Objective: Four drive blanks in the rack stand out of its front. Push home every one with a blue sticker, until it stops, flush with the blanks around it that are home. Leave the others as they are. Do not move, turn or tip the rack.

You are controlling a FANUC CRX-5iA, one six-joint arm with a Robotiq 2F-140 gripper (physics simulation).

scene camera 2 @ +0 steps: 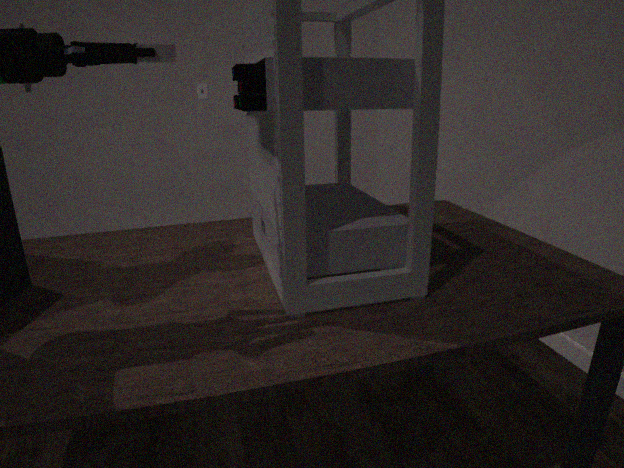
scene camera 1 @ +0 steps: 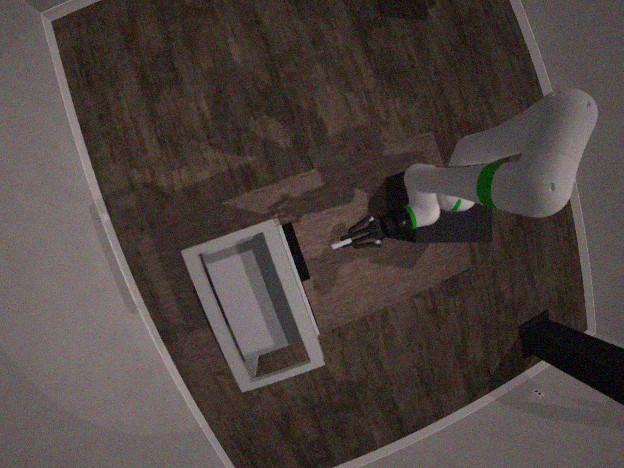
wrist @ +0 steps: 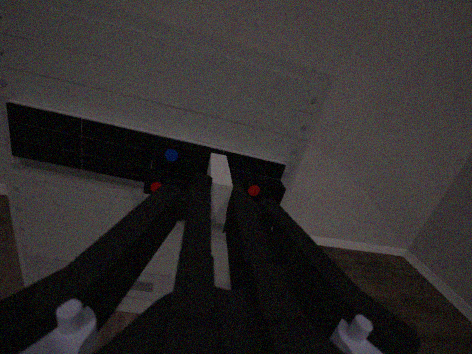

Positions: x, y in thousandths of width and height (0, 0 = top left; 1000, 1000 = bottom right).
my gripper: scene camera 2 281, 114; scene camera 1 533, 527; wrist 457, 476
rack: scene camera 2 485, 495; scene camera 1 413, 582; wrist 200, 388
